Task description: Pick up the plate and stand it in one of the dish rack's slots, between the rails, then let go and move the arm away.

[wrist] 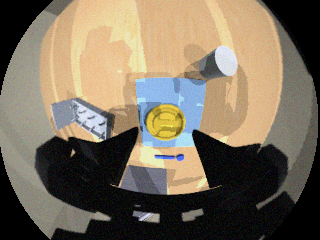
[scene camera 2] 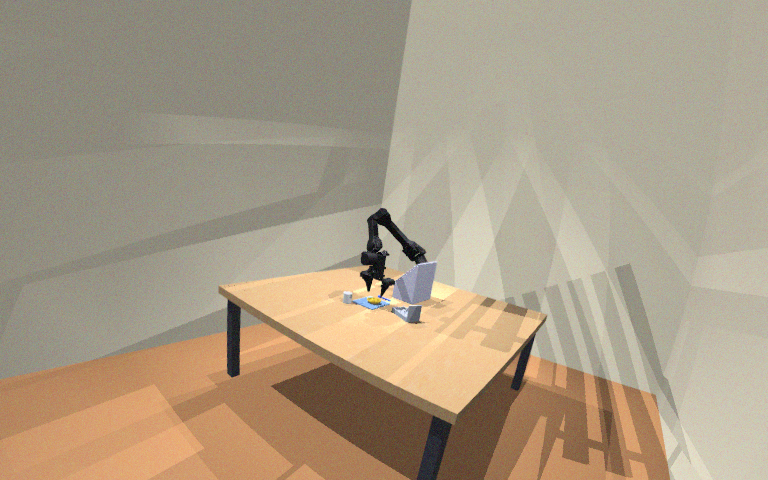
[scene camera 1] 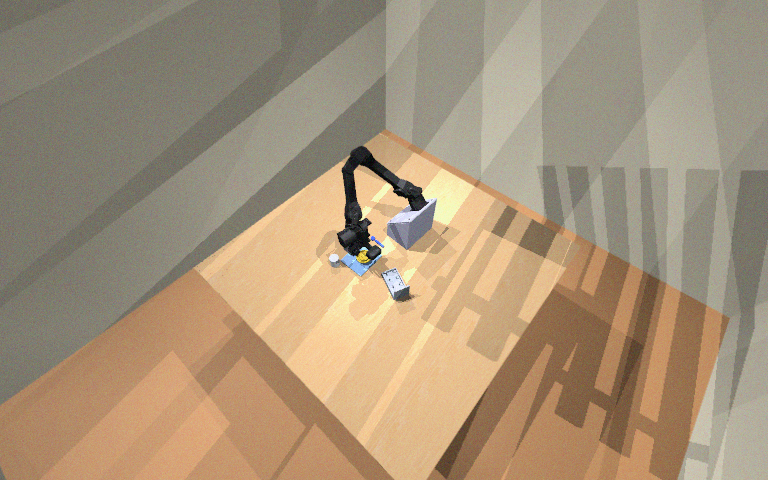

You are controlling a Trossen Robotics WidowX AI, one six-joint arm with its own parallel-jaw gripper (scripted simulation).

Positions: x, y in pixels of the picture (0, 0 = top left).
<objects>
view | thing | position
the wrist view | my gripper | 165, 131
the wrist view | plate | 166, 121
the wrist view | dish rack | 92, 119
</objects>
